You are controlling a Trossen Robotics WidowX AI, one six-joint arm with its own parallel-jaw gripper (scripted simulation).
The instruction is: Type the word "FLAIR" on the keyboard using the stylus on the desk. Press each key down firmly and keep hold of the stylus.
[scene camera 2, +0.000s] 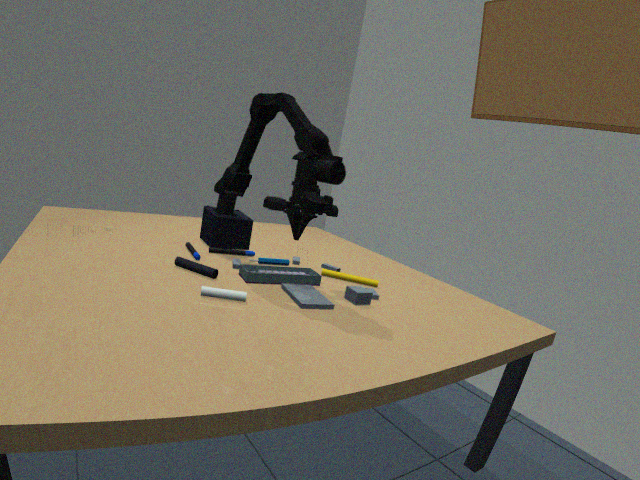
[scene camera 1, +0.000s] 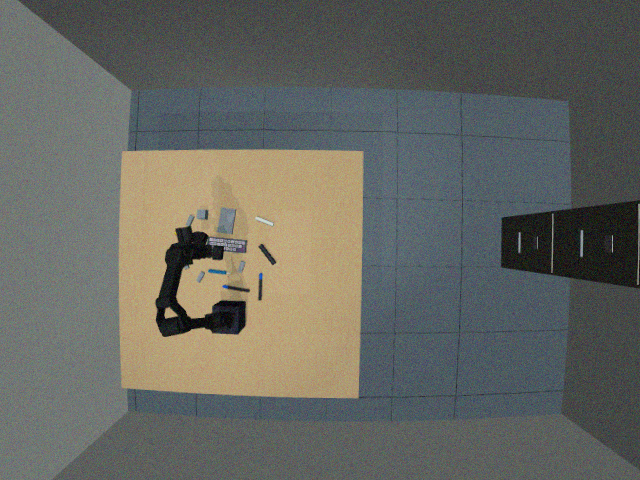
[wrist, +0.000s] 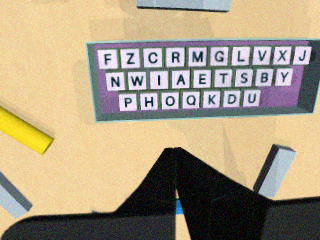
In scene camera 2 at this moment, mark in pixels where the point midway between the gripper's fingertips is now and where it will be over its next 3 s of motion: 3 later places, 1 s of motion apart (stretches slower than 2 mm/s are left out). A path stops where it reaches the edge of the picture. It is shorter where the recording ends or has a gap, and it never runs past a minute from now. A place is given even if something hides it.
My gripper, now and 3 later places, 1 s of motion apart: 296,240; 289,243; 271,241; 270,247
